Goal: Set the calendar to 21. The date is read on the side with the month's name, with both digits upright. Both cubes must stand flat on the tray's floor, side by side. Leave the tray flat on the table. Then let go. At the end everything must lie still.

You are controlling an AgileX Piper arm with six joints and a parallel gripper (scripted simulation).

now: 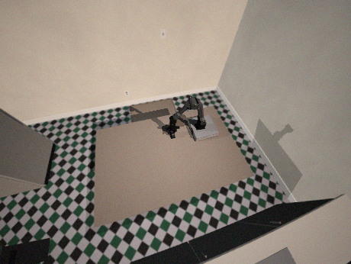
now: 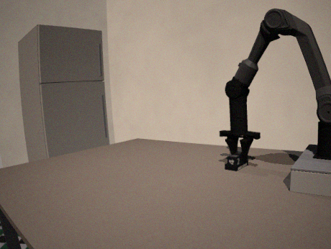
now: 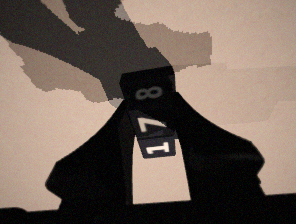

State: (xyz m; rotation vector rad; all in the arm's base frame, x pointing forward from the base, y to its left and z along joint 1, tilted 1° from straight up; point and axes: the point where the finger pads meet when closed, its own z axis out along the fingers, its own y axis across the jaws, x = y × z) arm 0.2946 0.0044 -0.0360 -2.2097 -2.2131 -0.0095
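The dark calendar tray lies 2 cm to the left of my hand and 2 cm below it. Round my hand: dark number cube: 3 cm to the left.
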